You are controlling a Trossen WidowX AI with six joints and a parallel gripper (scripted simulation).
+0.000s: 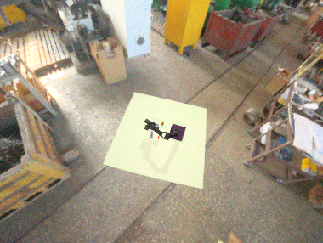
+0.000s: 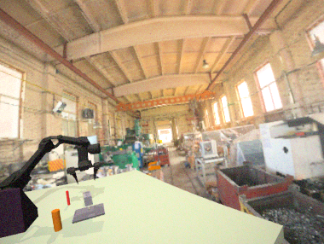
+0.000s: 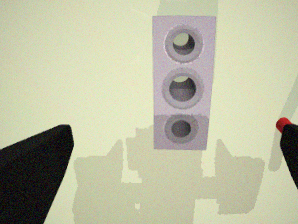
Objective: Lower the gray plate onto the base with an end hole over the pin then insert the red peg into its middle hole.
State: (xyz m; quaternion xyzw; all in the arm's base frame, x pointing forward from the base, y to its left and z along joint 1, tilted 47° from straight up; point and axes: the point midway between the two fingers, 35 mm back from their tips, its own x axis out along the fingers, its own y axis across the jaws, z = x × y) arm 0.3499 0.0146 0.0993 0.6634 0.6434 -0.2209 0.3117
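Right now the gray plate is 8 cm below my gripper tip and 1 cm behind it. Round my gripper tip: gray base 12 cm to the right, 11 cm below; then orange cylinder 21 cm to the right, 12 cm behind, 8 cm below; then red peg 11 cm behind, 8 cm below, 4 cm to the left.
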